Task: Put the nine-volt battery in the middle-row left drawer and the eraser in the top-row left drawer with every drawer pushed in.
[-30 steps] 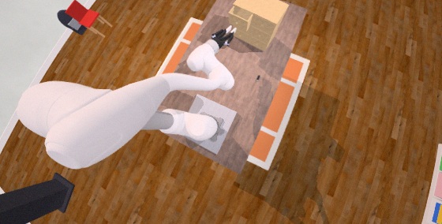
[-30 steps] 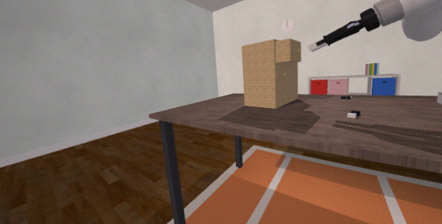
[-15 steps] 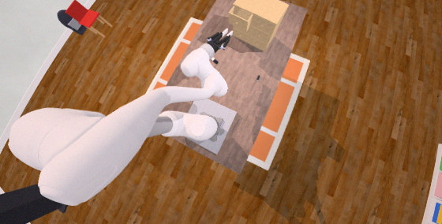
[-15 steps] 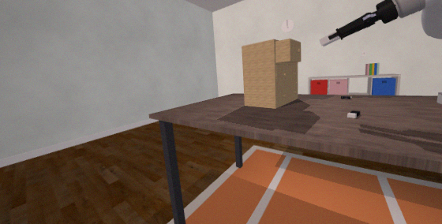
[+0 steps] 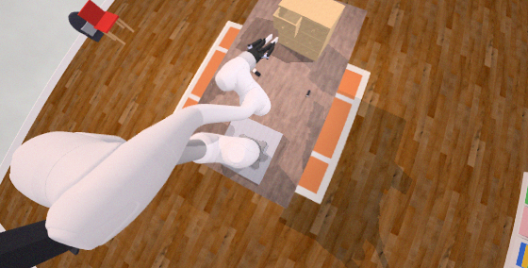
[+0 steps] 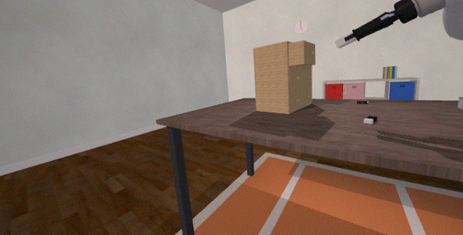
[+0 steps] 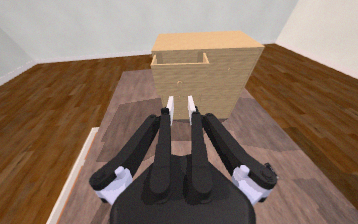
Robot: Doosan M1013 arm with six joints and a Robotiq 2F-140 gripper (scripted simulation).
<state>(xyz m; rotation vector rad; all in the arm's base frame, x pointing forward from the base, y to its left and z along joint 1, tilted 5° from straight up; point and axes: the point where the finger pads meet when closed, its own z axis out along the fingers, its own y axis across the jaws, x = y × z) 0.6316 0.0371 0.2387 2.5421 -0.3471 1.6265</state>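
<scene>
Now: hand 70 mm past the eraser, 110 mm to the right of it and 300 mm above it. From my hand the other things lie so: blue nine-volt battery: 280 mm ahead, 100 mm to the right, 180 mm below.
</scene>
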